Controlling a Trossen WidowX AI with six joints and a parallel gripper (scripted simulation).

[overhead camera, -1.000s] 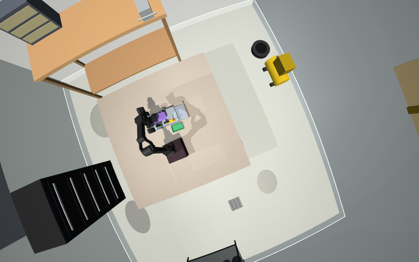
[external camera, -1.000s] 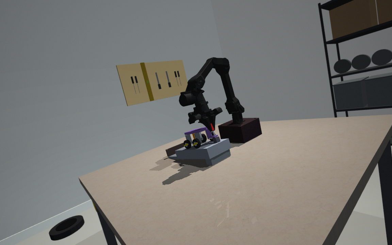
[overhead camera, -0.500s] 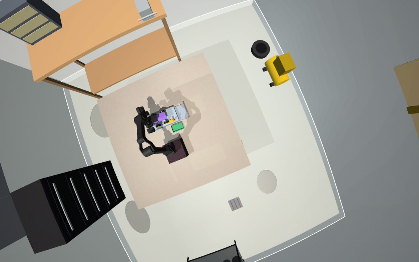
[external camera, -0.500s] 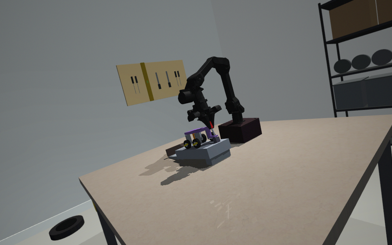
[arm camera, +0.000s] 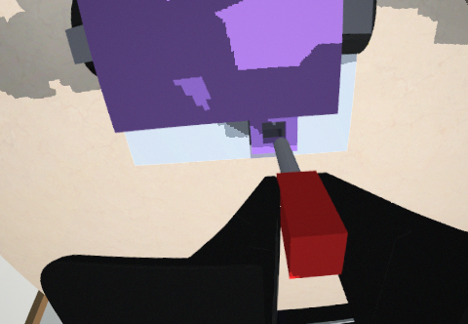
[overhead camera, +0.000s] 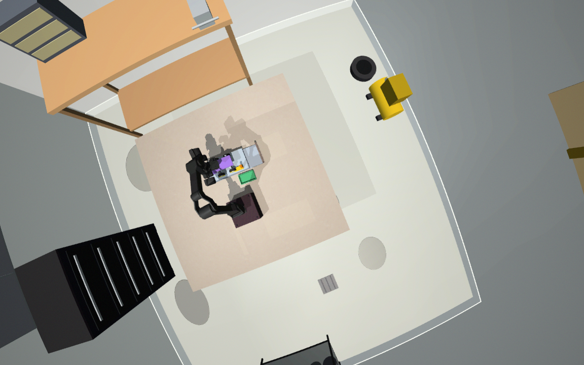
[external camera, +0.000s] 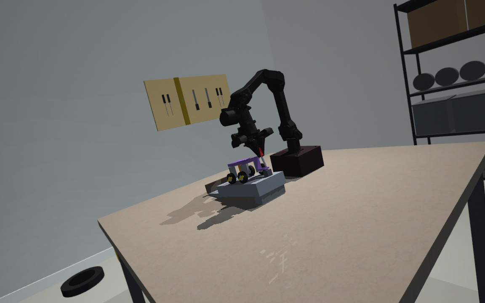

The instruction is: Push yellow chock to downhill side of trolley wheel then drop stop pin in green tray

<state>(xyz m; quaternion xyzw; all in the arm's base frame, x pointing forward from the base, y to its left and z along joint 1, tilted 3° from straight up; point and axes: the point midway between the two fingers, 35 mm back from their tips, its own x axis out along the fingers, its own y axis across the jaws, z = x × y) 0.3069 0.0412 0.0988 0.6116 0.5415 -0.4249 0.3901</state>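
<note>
My gripper tip is now 18 cm to the left of the green tray, 17 cm above it and 12 cm past it. The rest, counted from my gripper tip: grey ramp (12 cm below, 10 cm to the right, 1 cm ahead); then purple trolley (9 cm to the right, 5 cm below, 1 cm ahead); then red-headed stop pin (right at my gripper tip).
</note>
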